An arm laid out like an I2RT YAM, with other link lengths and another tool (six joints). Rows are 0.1 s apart.
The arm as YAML. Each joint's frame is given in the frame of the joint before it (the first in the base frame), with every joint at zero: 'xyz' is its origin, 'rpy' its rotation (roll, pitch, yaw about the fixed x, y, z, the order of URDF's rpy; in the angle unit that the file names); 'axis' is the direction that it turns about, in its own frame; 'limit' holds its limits. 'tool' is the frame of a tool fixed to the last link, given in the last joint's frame.
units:
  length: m
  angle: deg
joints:
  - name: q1
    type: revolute
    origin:
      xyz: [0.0, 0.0, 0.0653]
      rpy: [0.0, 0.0, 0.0]
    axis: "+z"
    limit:
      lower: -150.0
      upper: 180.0
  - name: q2
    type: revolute
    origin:
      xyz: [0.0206, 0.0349, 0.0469]
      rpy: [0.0, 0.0, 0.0]
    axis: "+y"
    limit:
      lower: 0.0
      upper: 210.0
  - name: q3
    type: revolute
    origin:
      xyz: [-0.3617, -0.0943, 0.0]
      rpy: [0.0, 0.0, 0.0]
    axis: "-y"
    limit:
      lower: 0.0
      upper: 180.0
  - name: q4
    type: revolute
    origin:
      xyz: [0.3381, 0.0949, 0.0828]
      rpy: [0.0, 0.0, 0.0]
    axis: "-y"
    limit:
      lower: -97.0
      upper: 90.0
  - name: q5
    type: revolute
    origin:
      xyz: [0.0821, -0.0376, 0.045]
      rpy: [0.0, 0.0, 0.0]
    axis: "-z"
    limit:
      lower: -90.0
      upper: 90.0
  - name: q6
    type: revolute
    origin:
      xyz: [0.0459, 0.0, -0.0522]
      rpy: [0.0, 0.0, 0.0]
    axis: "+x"
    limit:
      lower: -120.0
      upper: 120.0
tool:
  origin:
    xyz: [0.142, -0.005, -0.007]
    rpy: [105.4, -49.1, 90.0]
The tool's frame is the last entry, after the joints.
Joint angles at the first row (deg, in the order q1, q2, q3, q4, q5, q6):
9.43 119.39 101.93 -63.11 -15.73 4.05
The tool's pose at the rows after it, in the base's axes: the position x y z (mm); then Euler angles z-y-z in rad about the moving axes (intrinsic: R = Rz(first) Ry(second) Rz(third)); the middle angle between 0 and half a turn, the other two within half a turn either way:
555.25 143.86 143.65 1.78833 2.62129 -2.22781
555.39 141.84 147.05 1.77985 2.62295 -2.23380
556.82 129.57 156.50 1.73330 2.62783 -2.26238
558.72 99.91 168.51 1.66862 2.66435 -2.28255
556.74 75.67 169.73 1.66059 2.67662 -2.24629
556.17 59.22 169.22 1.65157 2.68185 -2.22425
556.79 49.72 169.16 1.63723 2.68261 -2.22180
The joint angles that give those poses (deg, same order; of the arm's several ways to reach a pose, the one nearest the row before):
9.43 119.37 101.95 -63.74 -17.76 4.05
9.26 119.13 102.15 -64.01 -17.67 4.05
8.10 118.13 102.17 -64.20 -17.41 4.10
5.78 116.92 102.61 -65.27 -15.29 4.10
3.57 116.68 102.63 -66.48 -14.57 4.08
2.00 116.68 102.63 -67.02 -14.24 4.10
1.04 116.68 102.63 -67.09 -14.20 4.08

